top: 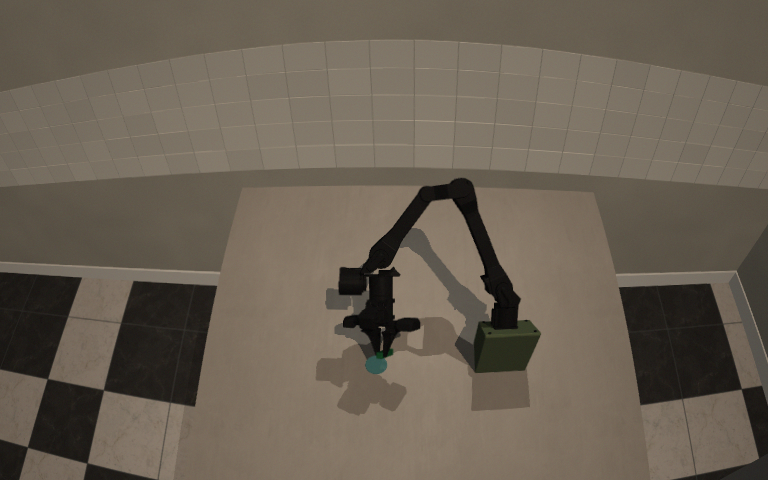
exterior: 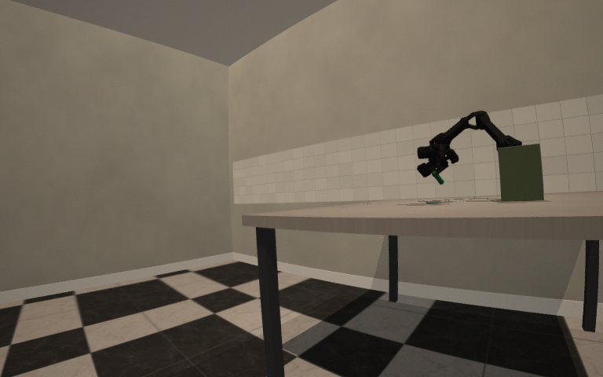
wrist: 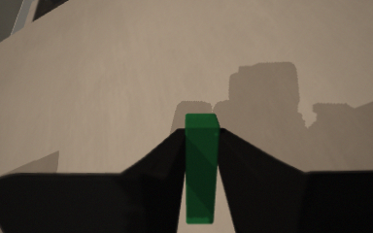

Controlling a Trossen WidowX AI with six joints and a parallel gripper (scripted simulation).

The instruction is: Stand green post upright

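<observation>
My gripper is now 14 cm above the cyan circle, 2 cm short of it and 1 cm to the left of it. From my hand the other things lie so: green post 3 cm below, 1 cm to the left, 1 cm behind.
</observation>
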